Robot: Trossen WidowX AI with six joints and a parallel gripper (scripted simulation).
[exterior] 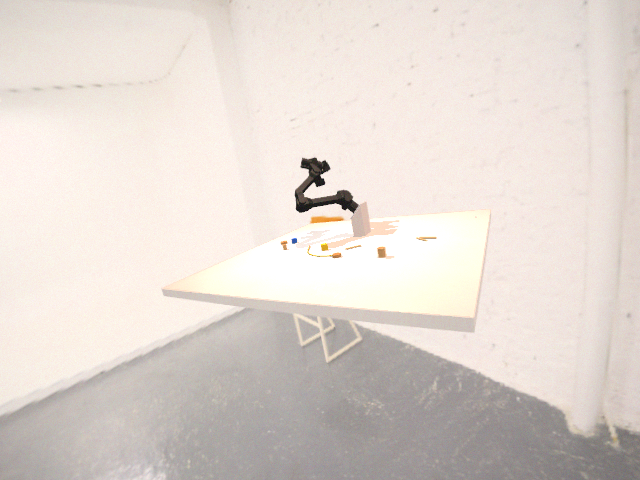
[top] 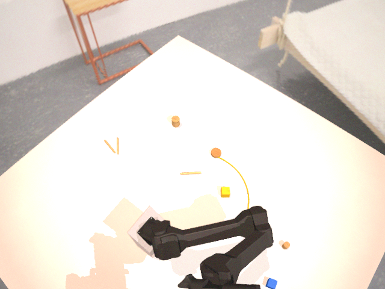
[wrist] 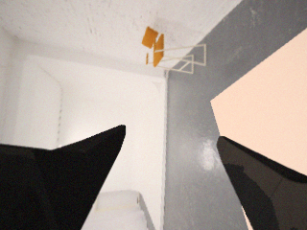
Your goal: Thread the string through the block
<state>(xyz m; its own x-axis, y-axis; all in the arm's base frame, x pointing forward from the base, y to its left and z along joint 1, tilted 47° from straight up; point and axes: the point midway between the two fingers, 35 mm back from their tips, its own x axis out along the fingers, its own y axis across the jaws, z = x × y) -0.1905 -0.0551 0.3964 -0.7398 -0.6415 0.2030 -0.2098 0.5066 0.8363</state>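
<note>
Right now the yellow block is 50 cm ahead of my gripper tip, 35 cm below it and 26 cm to the left of it. From my gripper tip the other things lie so: blue cube (35 cm below, 33 cm ahead, 4 cm to the right); round wooden button (61 cm ahead, 38 cm to the left, 35 cm below); wooden cylinder (63 cm ahead, 60 cm to the left, 34 cm below).
</note>
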